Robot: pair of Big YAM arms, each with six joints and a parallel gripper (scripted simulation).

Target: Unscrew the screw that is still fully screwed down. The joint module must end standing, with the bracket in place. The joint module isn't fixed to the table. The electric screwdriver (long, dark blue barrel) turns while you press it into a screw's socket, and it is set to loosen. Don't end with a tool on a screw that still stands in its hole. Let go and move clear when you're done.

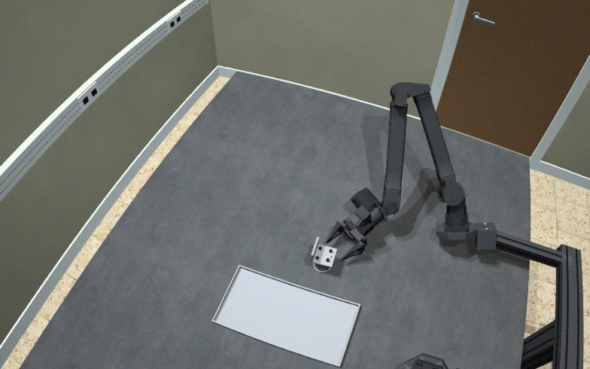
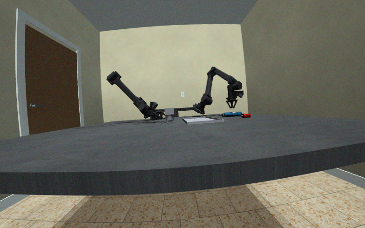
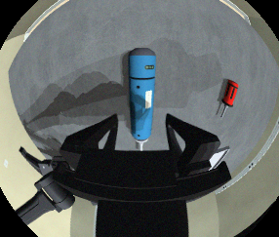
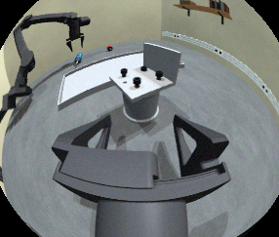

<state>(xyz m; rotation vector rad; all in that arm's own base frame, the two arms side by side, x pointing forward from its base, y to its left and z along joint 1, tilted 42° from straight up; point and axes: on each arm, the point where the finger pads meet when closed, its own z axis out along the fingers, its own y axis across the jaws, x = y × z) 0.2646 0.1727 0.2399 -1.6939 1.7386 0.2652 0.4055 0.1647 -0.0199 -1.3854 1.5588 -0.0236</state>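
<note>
Right now the grey bracket is 50 mm to the left of my right hand, 40 mm above it and 30 mm ahead of it. From my right hand the other things lie so: flat white tray (270 mm to the left, 70 mm ahead, 30 mm below); then red-handled screwdriver (600 mm to the left, 130 mm ahead, 20 mm below).
</note>
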